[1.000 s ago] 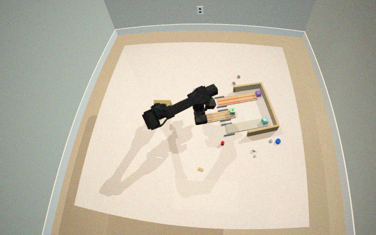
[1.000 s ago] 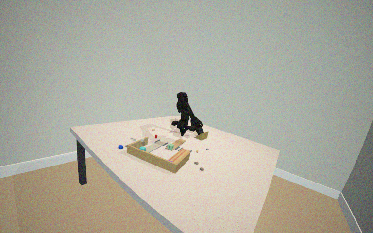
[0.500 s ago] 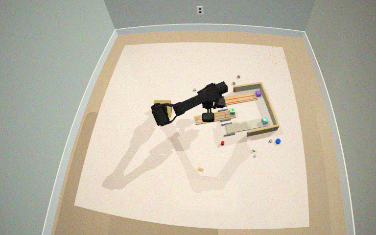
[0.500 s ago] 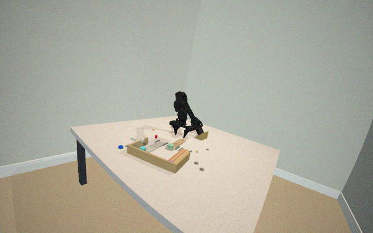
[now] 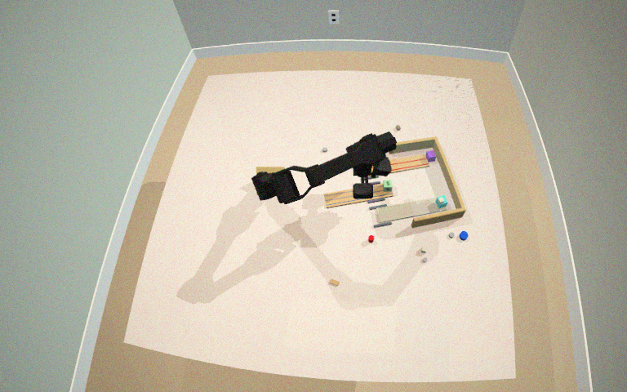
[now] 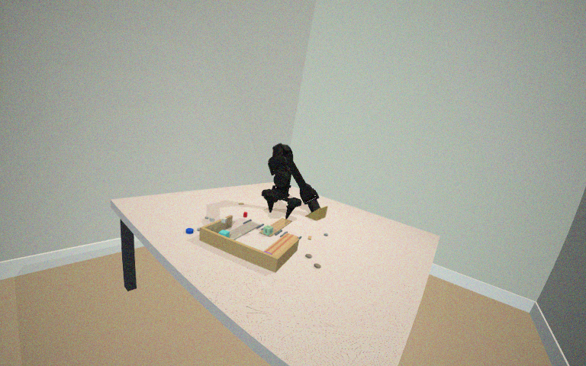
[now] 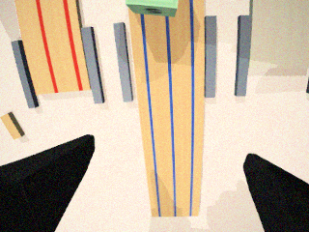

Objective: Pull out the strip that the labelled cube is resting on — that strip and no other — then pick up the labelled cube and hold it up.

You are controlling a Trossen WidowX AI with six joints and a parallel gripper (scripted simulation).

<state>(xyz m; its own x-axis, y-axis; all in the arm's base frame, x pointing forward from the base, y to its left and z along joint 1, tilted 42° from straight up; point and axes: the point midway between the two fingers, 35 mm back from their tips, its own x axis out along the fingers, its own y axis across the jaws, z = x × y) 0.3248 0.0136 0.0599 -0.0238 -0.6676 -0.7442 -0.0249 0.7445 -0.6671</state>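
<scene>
Right now the blue-lined strip is 1 cm behind my gripper tip and 6 cm below it. Also, from my gripper tip: blue cylinder 35 cm ahead, 16 cm to the right, 6 cm below; red cylinder 3 cm ahead, 17 cm to the right, 5 cm below.
</scene>
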